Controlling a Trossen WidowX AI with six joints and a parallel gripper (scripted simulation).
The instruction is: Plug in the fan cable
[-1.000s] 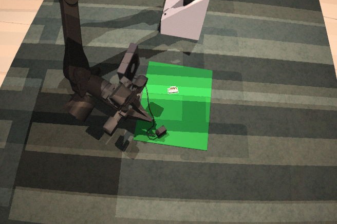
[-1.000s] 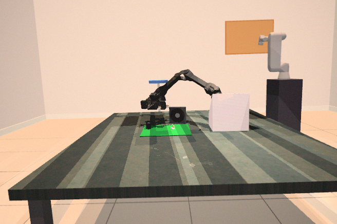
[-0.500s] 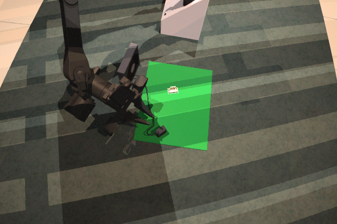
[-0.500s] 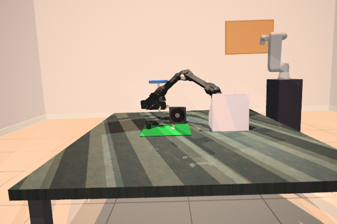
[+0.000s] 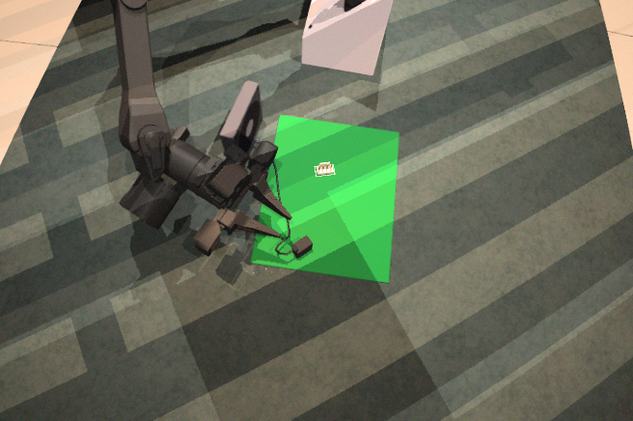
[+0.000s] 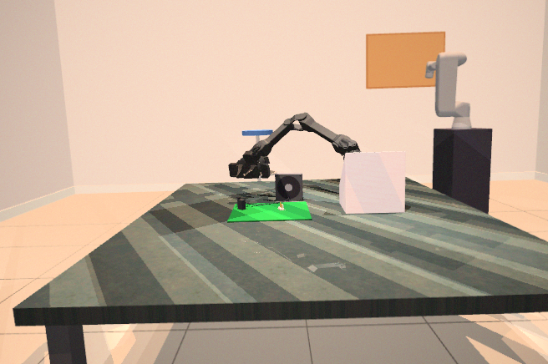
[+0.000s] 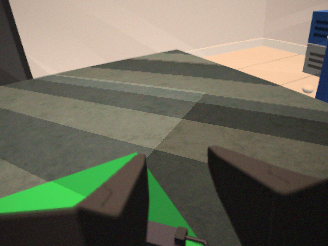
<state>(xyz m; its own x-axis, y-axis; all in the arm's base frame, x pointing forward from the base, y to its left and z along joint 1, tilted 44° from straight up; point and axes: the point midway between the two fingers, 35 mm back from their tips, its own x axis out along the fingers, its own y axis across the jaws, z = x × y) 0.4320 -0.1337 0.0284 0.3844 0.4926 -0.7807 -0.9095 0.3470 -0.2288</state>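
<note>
Right now my gripper tip is 110 mm above the dark fan plug and 30 mm to the right of it. Round my gripper tip: dark square fan 200 mm behind, 90 mm to the right, 70 mm below; then four-pin header 160 mm behind, 130 mm below, 50 mm to the left; then green board 140 mm below, 120 mm behind, 70 mm to the left.
</note>
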